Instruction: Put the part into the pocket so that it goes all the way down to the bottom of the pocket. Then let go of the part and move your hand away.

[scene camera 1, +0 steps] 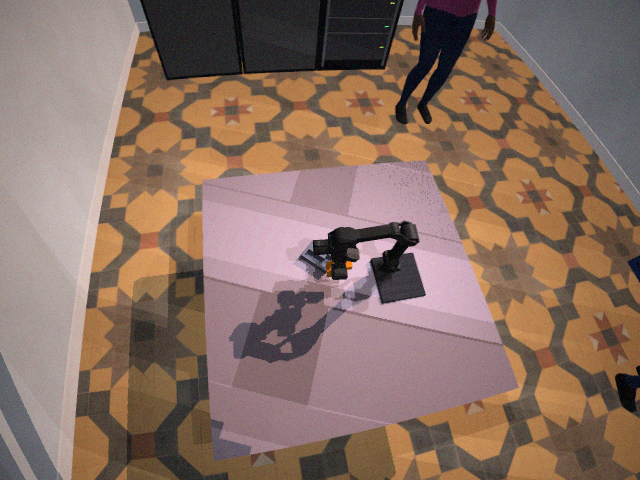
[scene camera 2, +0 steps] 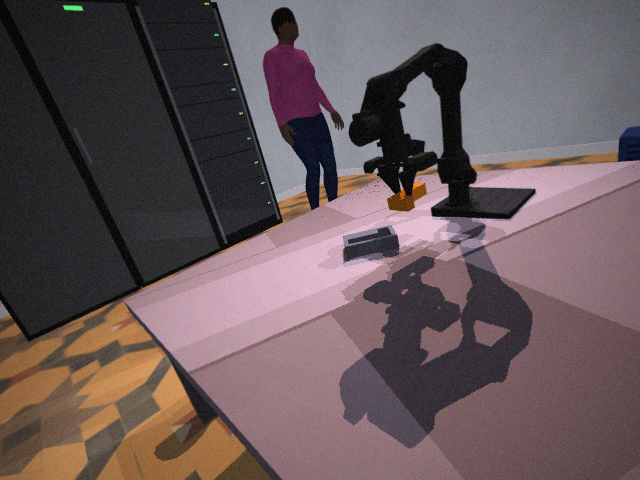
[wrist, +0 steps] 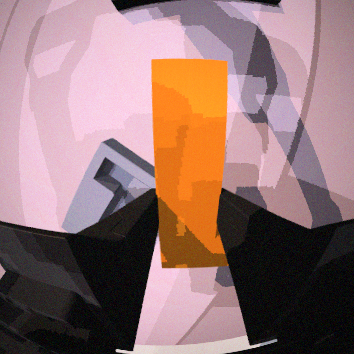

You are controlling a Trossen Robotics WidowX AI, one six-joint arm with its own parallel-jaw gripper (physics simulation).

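Note:
The orange part is held between the fingertips of my gripper, which is shut on it. The part hangs above the table, apart from the block. The grey block with the pocket sits on the table. Its pocket opens upward and has a bent outline in the wrist view. There the block lies left of the part, turned at an angle to it, and my left finger and the part hide some of it.
The pink table carries the arm's black base plate, to the right of the block in both scene views. The arm's shadow falls across the table. Dark cabinets and a standing person are beyond the table.

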